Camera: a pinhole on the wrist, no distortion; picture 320 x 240 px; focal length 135.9 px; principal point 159.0 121.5 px. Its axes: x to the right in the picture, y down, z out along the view. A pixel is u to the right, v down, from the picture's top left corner.
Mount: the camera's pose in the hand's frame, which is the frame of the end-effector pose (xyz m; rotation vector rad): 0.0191 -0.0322 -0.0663 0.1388 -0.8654 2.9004
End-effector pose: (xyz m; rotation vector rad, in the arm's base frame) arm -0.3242 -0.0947 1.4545 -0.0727 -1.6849 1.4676
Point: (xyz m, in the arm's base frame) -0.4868 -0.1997 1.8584
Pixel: 77.8 130.9
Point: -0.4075 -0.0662 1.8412
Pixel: 16.0 172.5
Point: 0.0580 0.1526 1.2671
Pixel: behind the camera
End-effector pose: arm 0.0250 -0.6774 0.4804 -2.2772 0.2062 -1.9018
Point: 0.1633 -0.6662 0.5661
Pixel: 106.2 23.4
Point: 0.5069 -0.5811 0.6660
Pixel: 112.4 60.5
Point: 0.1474 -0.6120 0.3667
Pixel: 272.8 49.2
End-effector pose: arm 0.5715 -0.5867 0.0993 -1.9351 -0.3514 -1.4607
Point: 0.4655 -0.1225 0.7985
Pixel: 22.7 209.0
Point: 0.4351 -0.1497 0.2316
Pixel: 163.9 193.0
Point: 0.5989 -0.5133 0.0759
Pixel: 233.6 35.1
